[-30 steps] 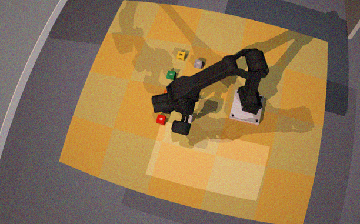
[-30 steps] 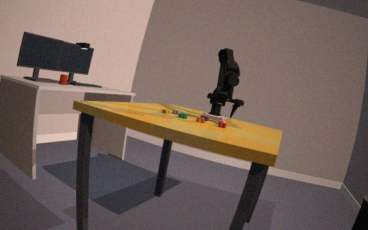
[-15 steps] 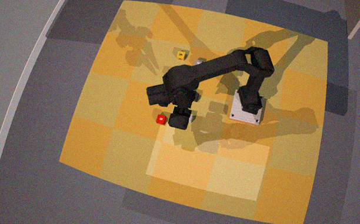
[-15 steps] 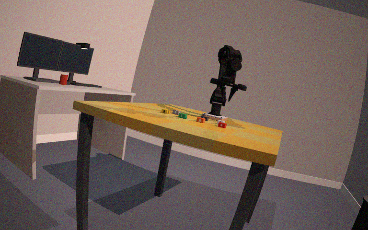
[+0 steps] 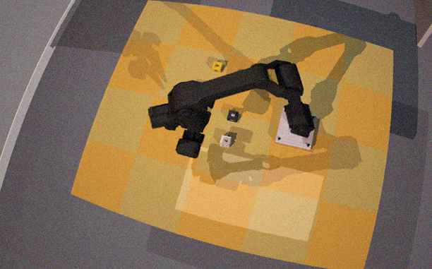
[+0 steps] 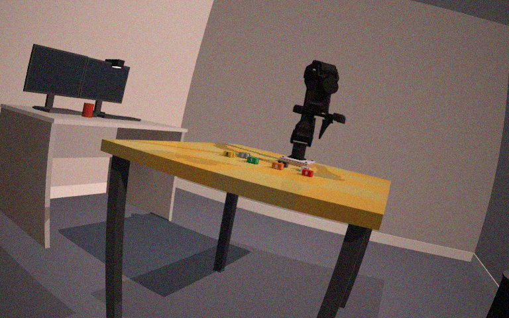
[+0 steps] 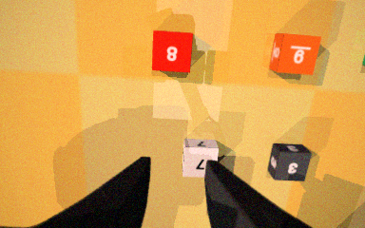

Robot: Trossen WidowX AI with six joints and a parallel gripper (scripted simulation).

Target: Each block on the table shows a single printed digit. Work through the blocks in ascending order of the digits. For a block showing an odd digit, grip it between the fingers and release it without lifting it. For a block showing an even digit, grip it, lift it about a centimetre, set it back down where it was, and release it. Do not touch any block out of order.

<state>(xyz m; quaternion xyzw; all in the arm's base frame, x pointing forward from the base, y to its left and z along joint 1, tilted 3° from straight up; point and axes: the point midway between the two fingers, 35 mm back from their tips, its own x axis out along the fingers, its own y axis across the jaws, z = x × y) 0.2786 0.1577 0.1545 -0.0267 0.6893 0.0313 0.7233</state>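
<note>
Now: gripper tip 120 mm above the red block, 40 mm short of it and 10 mm to the right of it. From my gripper tip the other things lie so: dark block 120 mm to the right, 120 mm below, 50 mm behind; white block 120 mm below, 60 mm behind, 30 mm to the right; orange block 120 mm below, 100 mm to the right, 50 mm ahead.
</note>
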